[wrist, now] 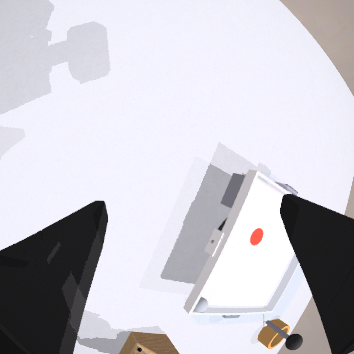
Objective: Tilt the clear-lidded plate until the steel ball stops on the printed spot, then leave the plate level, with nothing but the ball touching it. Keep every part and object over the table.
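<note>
The plate [235, 275] is a white tray with raised grey-white walls, at the lower right of the wrist view. It looks tilted and stands above its shadow on the table. The printed spot [256, 236] is a red disc near its middle. The steel ball [201, 304] rests in the plate's lower-left corner, away from the spot. My gripper [196, 207] is open with nothing between its fingertips. Its right finger overlaps the plate's right side in this view and hides part of it; whether they touch I cannot tell.
An orange-brown ring piece [266, 342] with a dark rod and black knob [294, 341] is just below the plate. A wooden block [150, 344] shows at the bottom edge. The white round table [190, 90] ends at the right, with brown floor [330, 30] beyond.
</note>
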